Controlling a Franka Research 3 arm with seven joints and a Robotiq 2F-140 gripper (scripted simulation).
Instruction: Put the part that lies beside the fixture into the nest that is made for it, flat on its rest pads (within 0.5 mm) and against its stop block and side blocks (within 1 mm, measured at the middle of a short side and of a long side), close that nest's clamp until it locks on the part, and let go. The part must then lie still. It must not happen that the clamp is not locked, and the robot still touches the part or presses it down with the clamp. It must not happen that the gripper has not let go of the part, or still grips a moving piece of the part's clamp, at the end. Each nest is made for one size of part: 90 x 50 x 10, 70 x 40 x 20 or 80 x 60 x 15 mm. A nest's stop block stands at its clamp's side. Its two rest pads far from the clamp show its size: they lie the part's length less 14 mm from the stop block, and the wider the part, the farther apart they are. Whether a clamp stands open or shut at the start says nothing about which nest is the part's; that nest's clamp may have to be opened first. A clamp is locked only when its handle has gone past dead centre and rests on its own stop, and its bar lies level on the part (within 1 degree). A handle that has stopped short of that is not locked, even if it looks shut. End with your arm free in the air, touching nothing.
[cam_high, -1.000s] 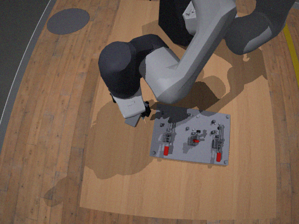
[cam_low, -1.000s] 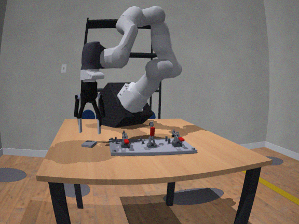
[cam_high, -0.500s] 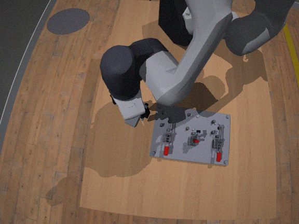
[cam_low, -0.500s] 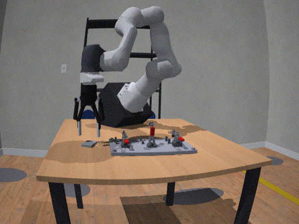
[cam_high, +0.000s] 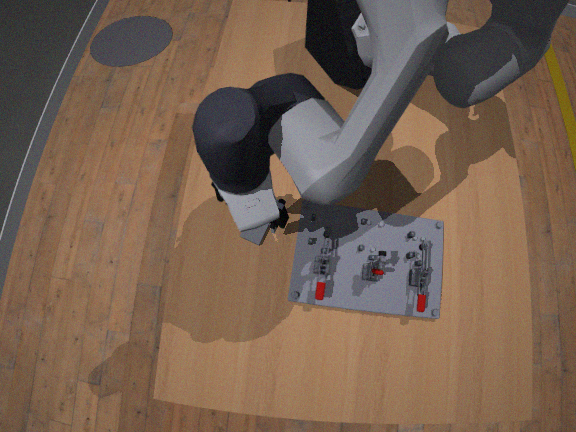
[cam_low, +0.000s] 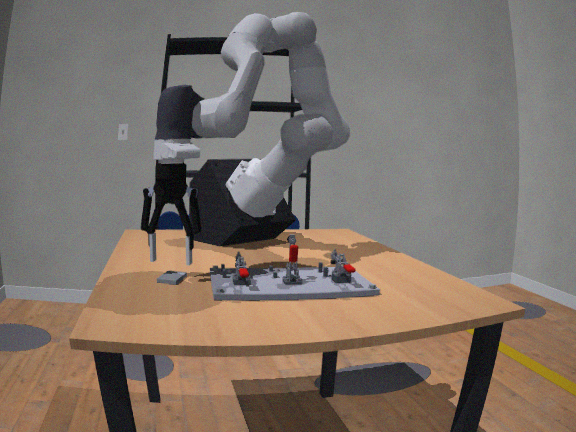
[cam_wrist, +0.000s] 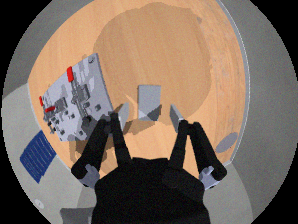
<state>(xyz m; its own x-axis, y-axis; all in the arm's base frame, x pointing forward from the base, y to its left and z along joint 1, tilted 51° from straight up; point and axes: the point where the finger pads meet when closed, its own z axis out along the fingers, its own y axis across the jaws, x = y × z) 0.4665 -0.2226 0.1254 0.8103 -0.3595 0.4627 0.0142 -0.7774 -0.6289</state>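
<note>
Right now the grey part is 6 cm below my hand. From my hand the other things lie so: grey fixture plate 27 cm to the left, 6 cm below, 3 cm behind.
</note>
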